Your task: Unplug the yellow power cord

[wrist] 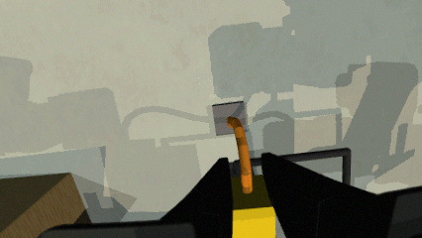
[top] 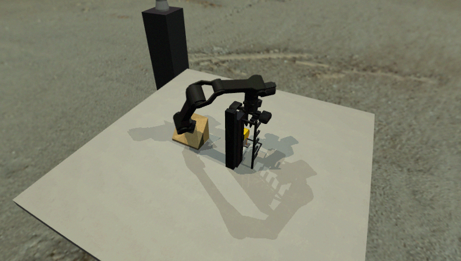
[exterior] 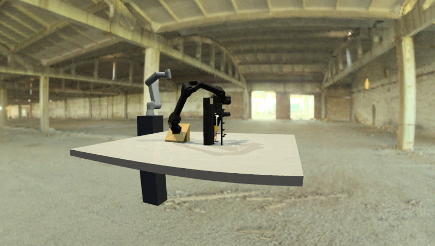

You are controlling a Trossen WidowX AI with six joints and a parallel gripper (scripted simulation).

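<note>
Right now the yellow plug is 6 cm to the right of my gripper tip.
</note>
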